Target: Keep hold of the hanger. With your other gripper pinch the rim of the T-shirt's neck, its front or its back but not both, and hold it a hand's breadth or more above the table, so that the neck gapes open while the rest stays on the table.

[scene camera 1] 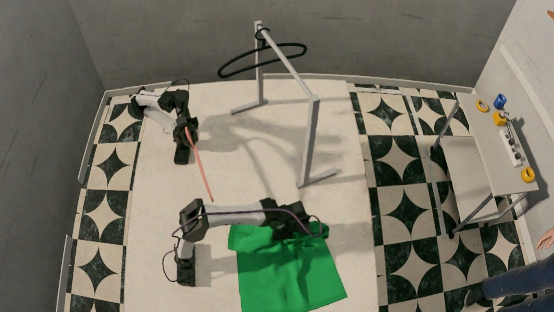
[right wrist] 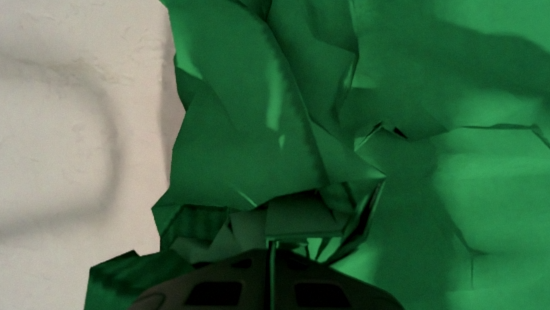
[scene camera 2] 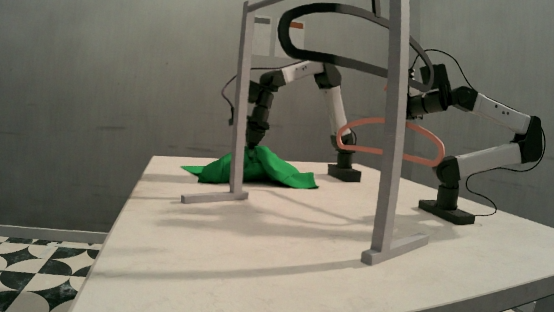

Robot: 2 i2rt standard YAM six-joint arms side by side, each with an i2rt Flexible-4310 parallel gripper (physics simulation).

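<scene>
My left gripper point(scene camera 1: 187, 132), partly hidden behind the rack's post in scene camera 2, is shut on the salmon hanger point(scene camera 1: 202, 169) point(scene camera 2: 365, 149), which hangs above the table. The green T-shirt point(scene camera 1: 290, 280) point(scene camera 2: 287, 172) point(right wrist: 240, 150) lies on the table, its upper part bunched into a low peak. My right gripper point(scene camera 2: 252, 147) point(right wrist: 270, 262) points down at that peak and is shut on the T-shirt. Crumpled folds surround its fingertips in the right wrist view, with a dark hollow beside them. Whether one or both layers of the neck rim are pinched cannot be told.
A grey rack point(scene camera 1: 310, 145) point(scene camera 2: 395, 125) stands on the table point(scene camera 1: 160, 200) point(scene camera 2: 200, 280), a black hanger point(scene camera 1: 300, 46) point(scene camera 2: 285, 32) on its bar. A side table point(scene camera 1: 480, 145) with small yellow and blue things is at the far right, near a person's legs point(scene camera 1: 520, 282).
</scene>
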